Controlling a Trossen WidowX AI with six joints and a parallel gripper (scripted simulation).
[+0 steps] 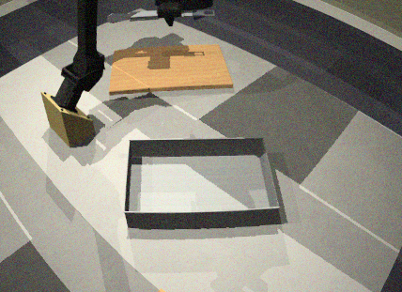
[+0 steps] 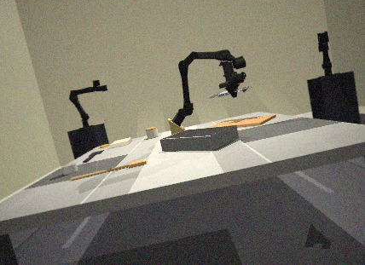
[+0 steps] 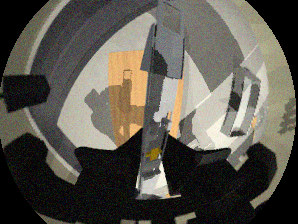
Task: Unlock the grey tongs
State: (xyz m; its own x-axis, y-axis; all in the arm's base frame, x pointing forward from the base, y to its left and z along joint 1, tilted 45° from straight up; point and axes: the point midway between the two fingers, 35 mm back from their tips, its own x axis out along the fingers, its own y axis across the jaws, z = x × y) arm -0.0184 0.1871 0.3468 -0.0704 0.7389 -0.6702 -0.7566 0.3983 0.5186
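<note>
My gripper tip is 160 mm above the wooden board and 10 mm past it. Also, from my gripper tip: cup (590 mm to the right, 220 mm behind, 130 mm below); grey roasting tin (390 mm ahead, 250 mm to the right, 140 mm below); yellow lock (40 mm above).
</note>
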